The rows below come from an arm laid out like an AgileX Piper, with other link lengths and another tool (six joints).
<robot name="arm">
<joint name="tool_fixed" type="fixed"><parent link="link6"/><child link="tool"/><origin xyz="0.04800 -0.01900 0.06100" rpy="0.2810 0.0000 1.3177"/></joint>
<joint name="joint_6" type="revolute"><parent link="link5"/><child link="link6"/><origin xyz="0.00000 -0.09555 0.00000" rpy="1.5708 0.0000 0.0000"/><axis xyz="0 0 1"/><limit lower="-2.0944" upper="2.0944"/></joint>
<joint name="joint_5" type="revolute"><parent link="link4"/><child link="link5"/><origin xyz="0.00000 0.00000 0.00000" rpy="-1.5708 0.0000 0.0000"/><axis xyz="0 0 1"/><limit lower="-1.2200" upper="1.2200"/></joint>
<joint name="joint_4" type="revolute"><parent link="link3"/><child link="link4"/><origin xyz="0.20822 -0.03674 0.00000" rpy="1.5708 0.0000 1.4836"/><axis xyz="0 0 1"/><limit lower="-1.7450" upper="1.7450"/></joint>
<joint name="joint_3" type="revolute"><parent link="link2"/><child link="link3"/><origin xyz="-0.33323 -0.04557 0.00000" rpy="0.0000 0.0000 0.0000"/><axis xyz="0 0 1"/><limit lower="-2.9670" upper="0.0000"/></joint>
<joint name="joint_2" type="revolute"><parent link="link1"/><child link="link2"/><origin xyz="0.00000 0.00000 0.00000" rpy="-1.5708 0.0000 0.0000"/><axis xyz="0 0 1"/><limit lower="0.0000" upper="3.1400"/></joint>
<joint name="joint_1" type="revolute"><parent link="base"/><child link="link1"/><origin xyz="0.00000 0.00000 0.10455" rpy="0.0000 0.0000 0.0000"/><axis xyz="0 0 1"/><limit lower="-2.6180" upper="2.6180"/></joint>
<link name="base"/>
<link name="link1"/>
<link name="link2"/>
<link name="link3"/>
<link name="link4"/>
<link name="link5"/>
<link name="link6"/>
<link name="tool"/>
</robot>
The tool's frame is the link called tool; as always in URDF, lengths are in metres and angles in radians.
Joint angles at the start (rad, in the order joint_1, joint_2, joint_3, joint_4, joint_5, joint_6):
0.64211, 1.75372, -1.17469, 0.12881, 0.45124, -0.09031
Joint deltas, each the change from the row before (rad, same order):
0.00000, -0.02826, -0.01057, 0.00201, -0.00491, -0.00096
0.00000, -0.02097, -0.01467, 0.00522, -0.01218, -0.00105
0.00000, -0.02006, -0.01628, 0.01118, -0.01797, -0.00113
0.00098, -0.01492, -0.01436, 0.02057, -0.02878, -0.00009
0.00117, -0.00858, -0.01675, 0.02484, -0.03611, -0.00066
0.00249, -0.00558, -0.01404, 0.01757, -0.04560, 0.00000
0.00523, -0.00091, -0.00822, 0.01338, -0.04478, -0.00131
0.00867, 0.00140, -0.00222, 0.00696, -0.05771, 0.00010
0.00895, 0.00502, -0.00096, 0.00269, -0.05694, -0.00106
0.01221, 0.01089, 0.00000, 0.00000, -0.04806, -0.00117
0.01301, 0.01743, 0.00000, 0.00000, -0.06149, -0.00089
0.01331, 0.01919, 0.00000, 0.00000, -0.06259, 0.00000
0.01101, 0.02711, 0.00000, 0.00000, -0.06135, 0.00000
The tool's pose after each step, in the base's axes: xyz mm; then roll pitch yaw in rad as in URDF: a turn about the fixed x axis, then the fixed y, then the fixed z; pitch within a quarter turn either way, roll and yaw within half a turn. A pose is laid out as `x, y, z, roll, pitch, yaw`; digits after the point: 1 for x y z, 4 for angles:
289.0, 205.0, 198.1, 2.7518, 0.0974, 2.4249
291.2, 207.1, 210.1, 2.7041, 0.1040, 2.4173
293.8, 210.1, 223.0, 2.6490, 0.1063, 2.4056
296.6, 214.7, 234.6, 2.5887, 0.0997, 2.3889
300.9, 220.5, 245.7, 2.5249, 0.0892, 2.3701
306.2, 226.3, 256.3, 2.4591, 0.0847, 2.3527
310.5, 231.9, 263.8, 2.4053, 0.0827, 2.3410
315.1, 238.1, 270.2, 2.3480, 0.0860, 2.3303
319.8, 244.1, 275.0, 2.2968, 0.0928, 2.3219
323.3, 251.0, 276.3, 2.2612, 0.0999, 2.3205
328.4, 259.3, 276.7, 2.2190, 0.1077, 2.3160
333.4, 268.0, 276.6, 2.1772, 0.1142, 2.3110
339.5, 276.6, 272.9, 2.1445, 0.1200, 2.3050

